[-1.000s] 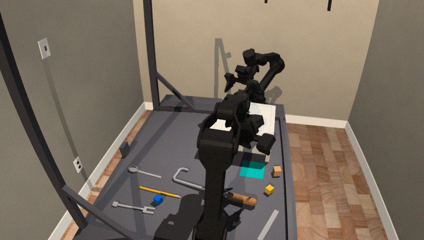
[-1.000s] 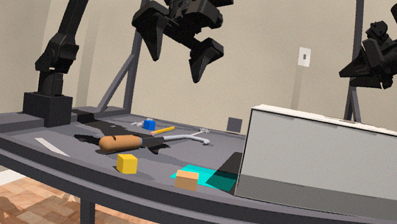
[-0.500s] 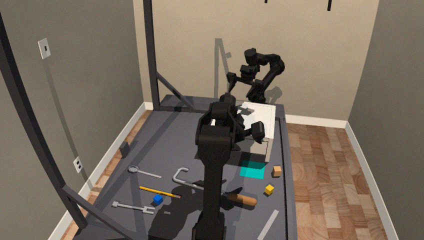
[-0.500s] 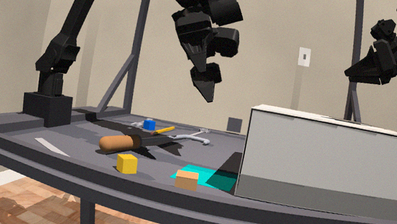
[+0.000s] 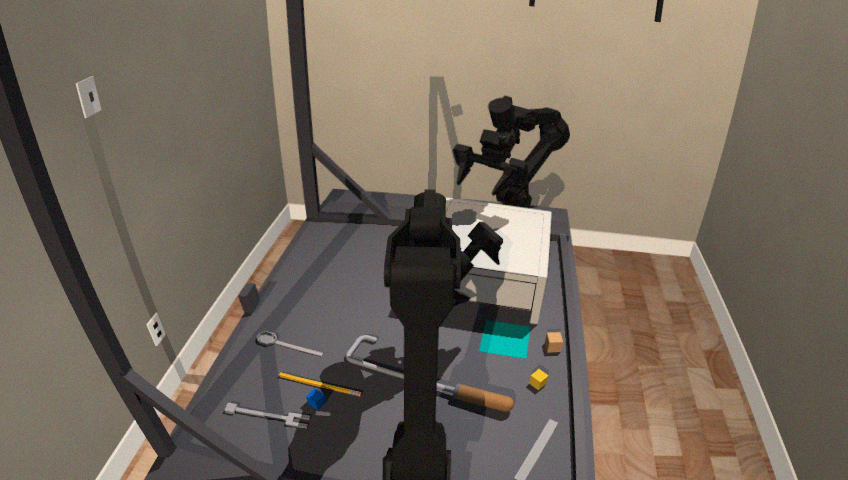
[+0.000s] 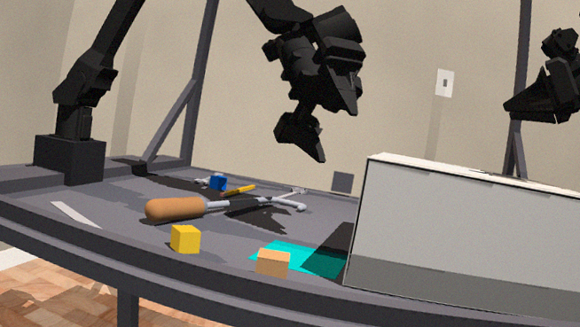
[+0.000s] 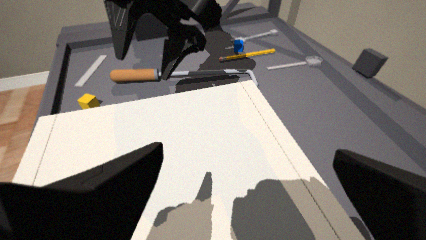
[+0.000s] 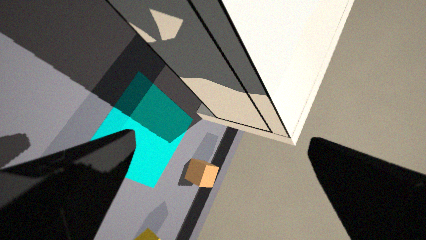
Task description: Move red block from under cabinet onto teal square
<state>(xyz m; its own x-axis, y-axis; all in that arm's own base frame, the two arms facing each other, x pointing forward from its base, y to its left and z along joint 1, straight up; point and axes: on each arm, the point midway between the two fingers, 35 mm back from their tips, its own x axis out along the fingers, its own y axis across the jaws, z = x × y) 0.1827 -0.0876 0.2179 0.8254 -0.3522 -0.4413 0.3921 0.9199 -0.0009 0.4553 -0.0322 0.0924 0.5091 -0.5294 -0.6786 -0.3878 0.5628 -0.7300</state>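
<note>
Right now my right hand is 15 cm above the orange-handled tool, 12 cm to the left of it and 5 cm past it. From my right hand the other things lie so: white cabinet: 21 cm to the left, 10 cm below; then teal square: 17 cm below, 8 cm ahead, 2 cm to the left; then tan block: 18 cm ahead, 15 cm below, 1 cm to the left.
</note>
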